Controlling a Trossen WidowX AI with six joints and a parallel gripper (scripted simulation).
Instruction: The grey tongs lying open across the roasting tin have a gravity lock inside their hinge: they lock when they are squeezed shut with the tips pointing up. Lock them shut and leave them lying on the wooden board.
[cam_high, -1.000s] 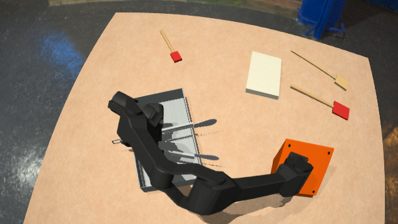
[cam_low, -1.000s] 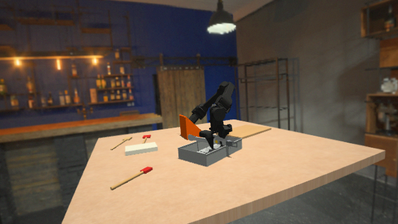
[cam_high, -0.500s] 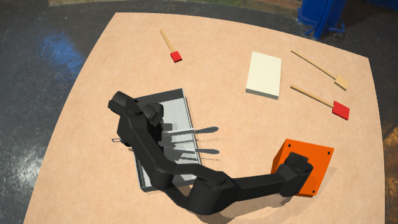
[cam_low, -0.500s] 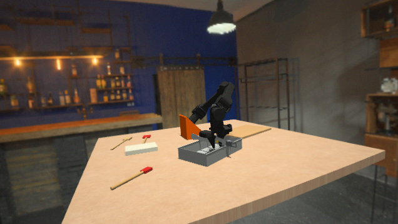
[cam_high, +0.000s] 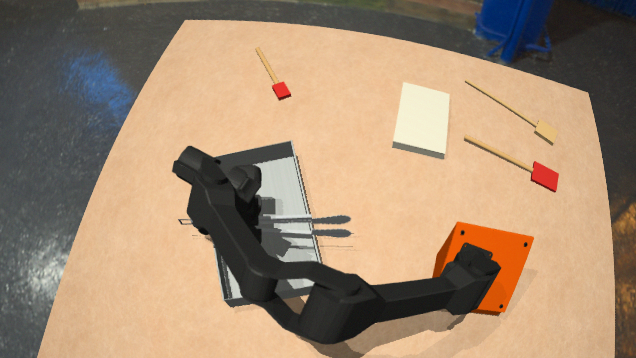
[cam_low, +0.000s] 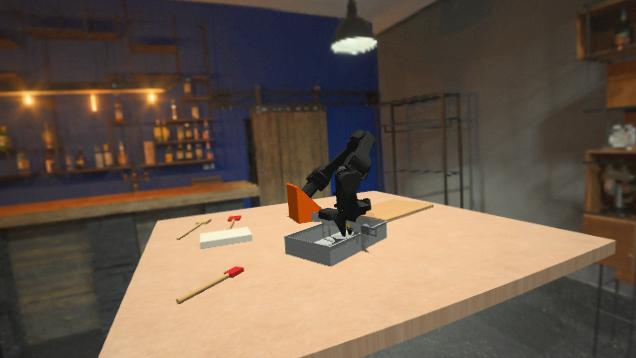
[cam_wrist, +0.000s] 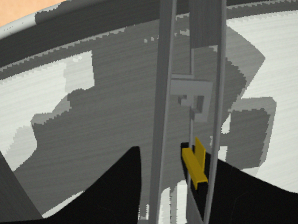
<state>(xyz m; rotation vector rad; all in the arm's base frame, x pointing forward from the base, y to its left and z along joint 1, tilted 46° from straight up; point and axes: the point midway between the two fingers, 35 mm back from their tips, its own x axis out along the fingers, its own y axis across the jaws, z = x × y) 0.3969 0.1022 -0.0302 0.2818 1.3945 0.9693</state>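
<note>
Now: the grey roasting tin 1 cm behind my gripper tip and 3 cm to the right of it. From my gripper tip the other things lie so: yellow piece (2 cm ahead, 4 cm above); cream block (24 cm behind, 40 cm to the right, 2 cm below); wooden board (37 cm behind, 34 cm to the left, 2 cm below).
</note>
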